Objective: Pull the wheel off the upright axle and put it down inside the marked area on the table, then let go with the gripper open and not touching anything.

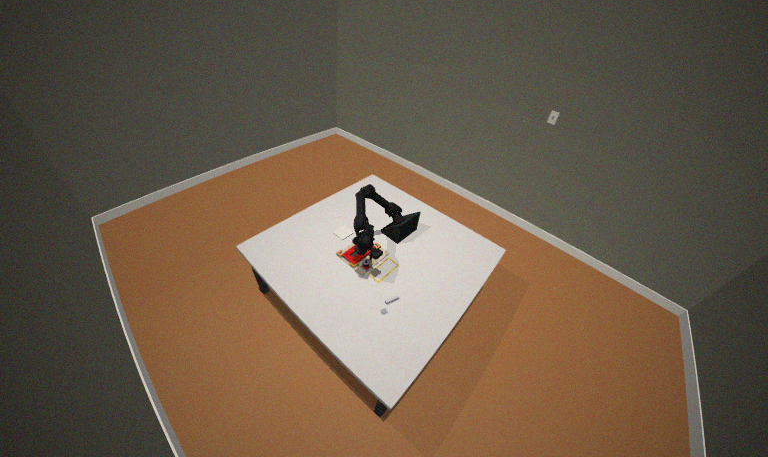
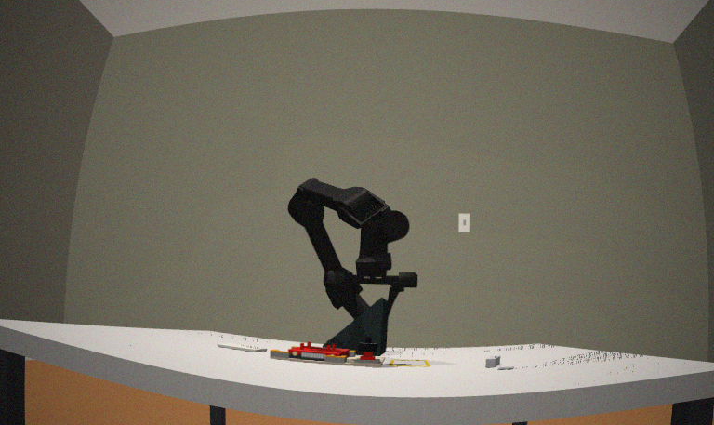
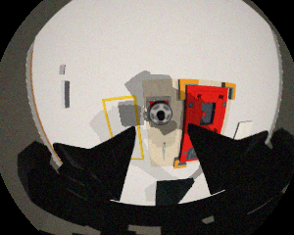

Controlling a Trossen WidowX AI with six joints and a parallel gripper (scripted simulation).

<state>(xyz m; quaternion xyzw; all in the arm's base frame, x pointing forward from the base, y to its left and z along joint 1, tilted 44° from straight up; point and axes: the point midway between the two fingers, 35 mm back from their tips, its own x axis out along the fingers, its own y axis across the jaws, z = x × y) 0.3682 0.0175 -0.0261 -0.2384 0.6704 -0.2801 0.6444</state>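
The wheel lies 60 mm below my gripper tip. Round my gripper tip: white flat plate (310 mm to the right, 120 mm behind, 100 mm below); upright axle (70 mm below).
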